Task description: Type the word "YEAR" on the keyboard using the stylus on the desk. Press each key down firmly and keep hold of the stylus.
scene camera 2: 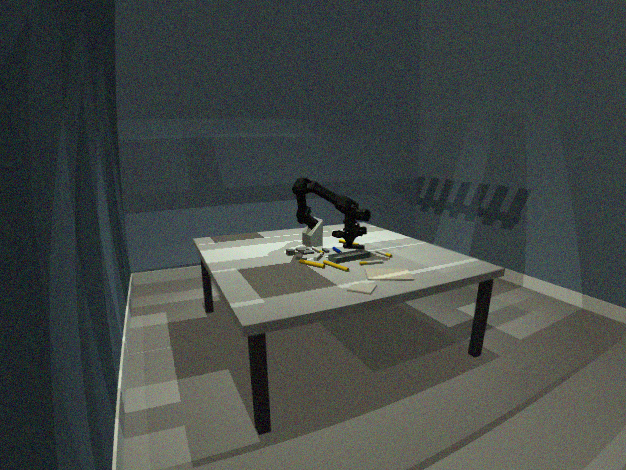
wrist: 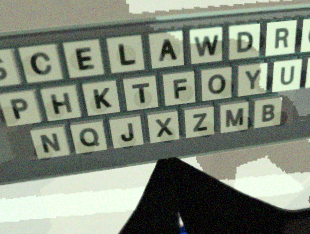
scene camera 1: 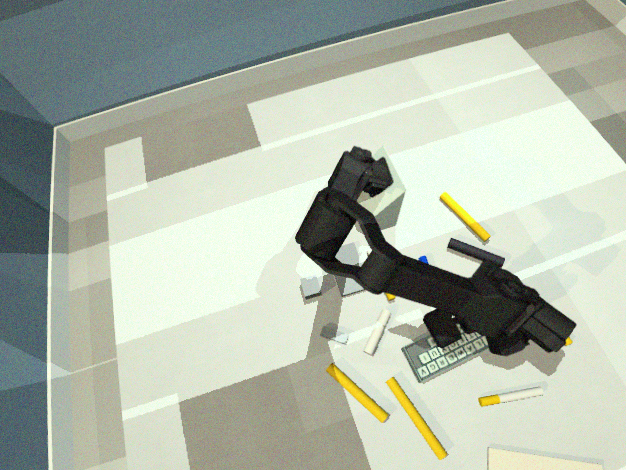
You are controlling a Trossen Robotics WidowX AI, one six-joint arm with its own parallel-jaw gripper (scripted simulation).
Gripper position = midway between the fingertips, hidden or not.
My gripper (scene camera 1: 463, 320) is shut, with nothing in its grasp.
My gripper is seen too in the wrist view (wrist: 167, 167).
